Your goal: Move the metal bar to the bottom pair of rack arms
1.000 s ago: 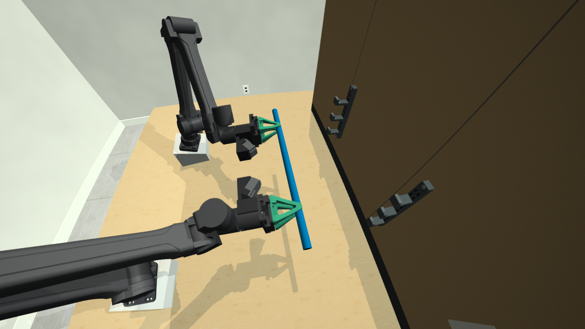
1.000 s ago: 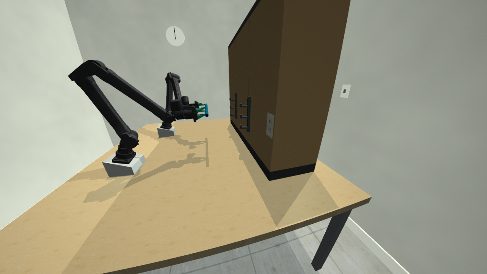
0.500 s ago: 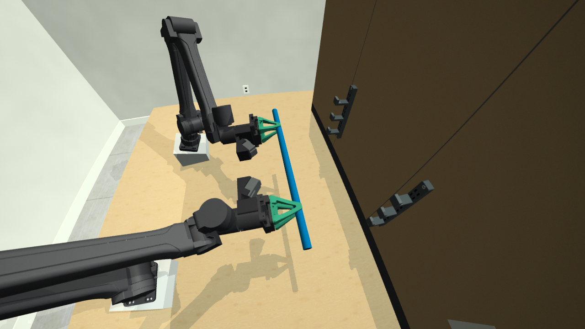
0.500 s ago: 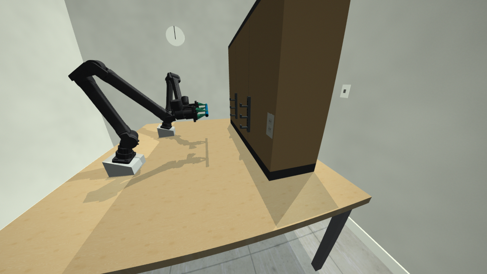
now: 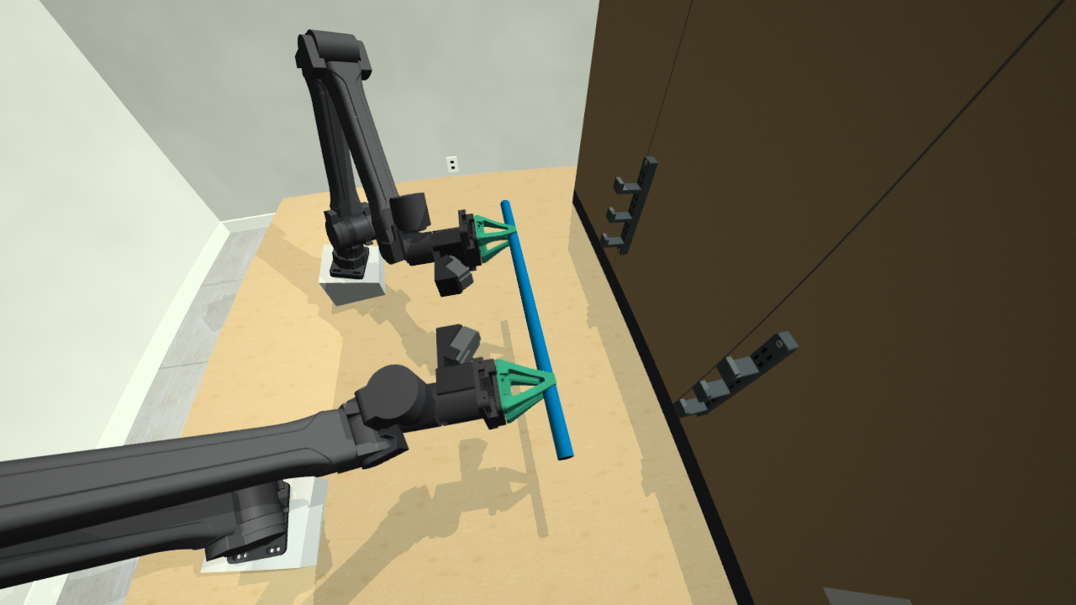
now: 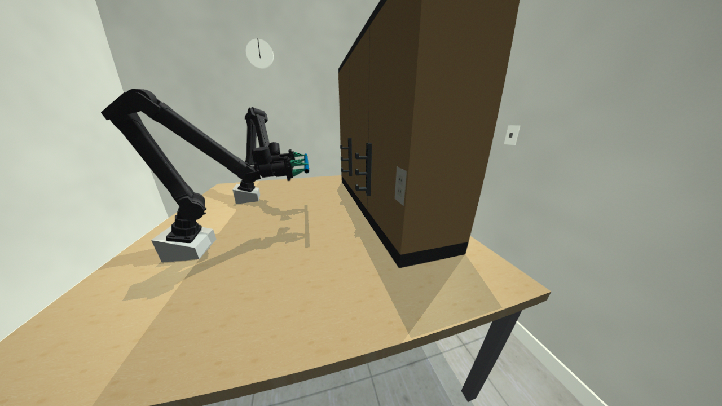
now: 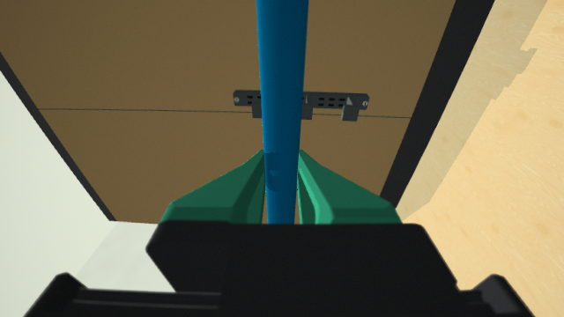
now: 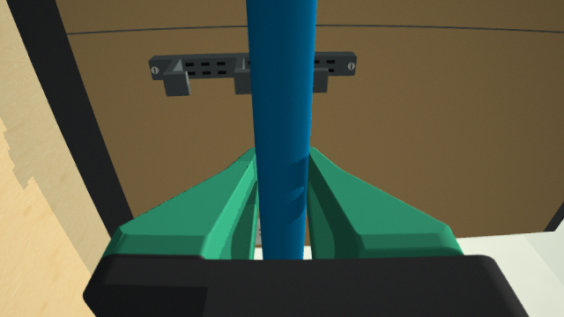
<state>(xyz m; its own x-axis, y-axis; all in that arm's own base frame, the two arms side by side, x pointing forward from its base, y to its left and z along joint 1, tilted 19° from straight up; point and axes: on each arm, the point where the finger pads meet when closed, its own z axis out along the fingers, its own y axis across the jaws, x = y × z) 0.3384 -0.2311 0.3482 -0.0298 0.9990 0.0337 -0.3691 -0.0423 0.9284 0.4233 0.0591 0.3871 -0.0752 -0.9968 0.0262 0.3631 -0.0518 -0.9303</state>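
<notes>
The blue metal bar is 150 mm to the left of my right hand and 20 mm behind it. From my right hand the other things lie so: black plinth: 280 mm below, 260 mm ahead, 230 mm to the left; then tall brown cabinet: 410 mm ahead, 260 mm to the left, 140 mm above.
The blue metal bar is 2 cm ahead of my left hand and 15 cm to the right of it. Round my left hand: black plinth 31 cm ahead, 6 cm to the right, 28 cm below; then tall brown cabinet 45 cm ahead, 4 cm to the right, 14 cm above.
</notes>
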